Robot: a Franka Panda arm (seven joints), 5 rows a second.
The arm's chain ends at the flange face. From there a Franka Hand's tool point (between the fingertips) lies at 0.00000 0.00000 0.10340 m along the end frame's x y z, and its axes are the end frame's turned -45 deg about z.
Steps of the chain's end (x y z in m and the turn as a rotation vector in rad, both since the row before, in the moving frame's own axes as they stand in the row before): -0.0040, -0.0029, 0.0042, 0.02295, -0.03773, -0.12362; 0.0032, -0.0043, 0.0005, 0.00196, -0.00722, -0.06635; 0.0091, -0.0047, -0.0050, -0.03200, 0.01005, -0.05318
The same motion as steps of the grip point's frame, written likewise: -0.0021, -0.0092, 0.0041, 0.04291, -0.01045, -0.12362; 0.0049, -0.0014, 0.0005, 0.00649, -0.00372, -0.06635; 0.0082, 0.0062, -0.0051, -0.02973, -0.01552, -0.05318
